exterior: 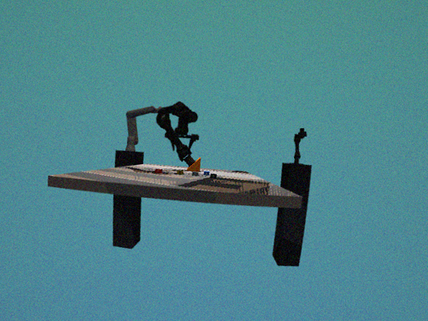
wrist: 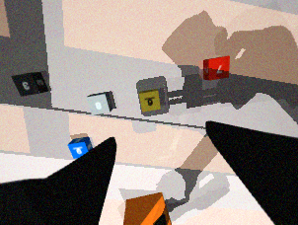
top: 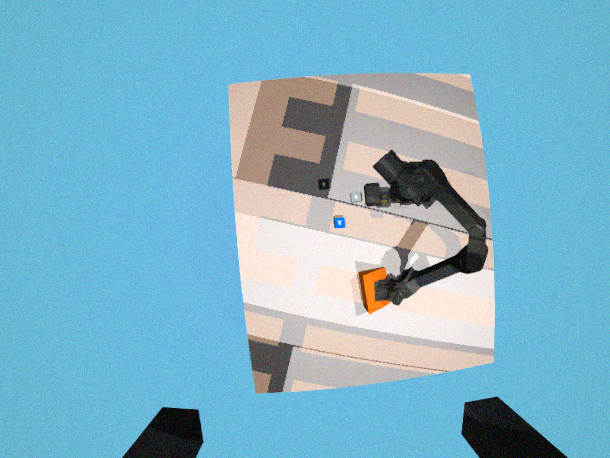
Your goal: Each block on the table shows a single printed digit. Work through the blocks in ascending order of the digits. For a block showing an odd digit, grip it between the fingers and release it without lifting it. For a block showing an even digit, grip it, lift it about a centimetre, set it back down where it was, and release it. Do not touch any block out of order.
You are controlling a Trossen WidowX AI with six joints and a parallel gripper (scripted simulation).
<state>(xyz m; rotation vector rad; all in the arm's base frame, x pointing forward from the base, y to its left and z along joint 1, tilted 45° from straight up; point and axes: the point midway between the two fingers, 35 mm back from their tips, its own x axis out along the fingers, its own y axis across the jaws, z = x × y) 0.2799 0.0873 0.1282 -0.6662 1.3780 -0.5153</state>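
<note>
Right now my gripper tip is 50 mm short of the dark block, 190 mm to the right of it and 110 mm above it. Round my gripper tip: yellow block 110 mm below; then blue block 70 mm behind, 150 mm to the left, 110 mm below; then red block 40 mm ahead, 110 mm to the right, 110 mm below.
</note>
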